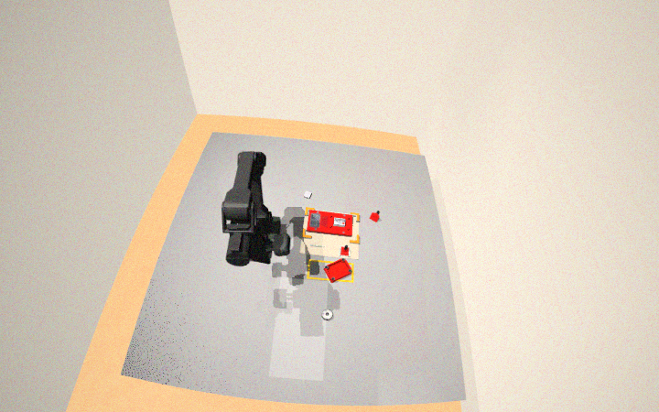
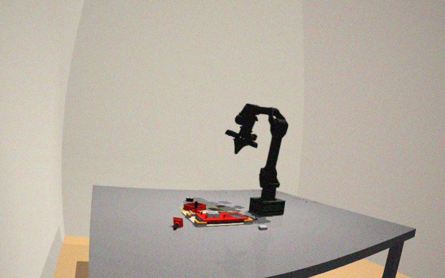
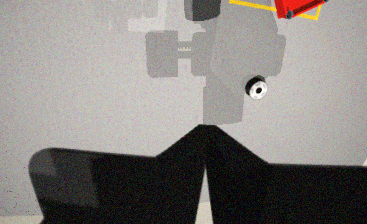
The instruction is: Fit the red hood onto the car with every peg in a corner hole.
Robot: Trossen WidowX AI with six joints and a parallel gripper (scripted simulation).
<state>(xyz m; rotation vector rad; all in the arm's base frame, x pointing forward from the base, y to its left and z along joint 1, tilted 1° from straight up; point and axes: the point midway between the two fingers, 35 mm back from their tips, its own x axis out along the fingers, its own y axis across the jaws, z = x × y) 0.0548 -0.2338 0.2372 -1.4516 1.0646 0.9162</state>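
Now: gripper tip 26 cm above the red hood, 25 cm short of it and 8 cm to the right of it. The rest, counted from my gripper tip: grey engine block (31 cm to the left, 27 cm ahead, 25 cm below); cream jig (28 cm to the left, 26 cm below, 24 cm ahead).
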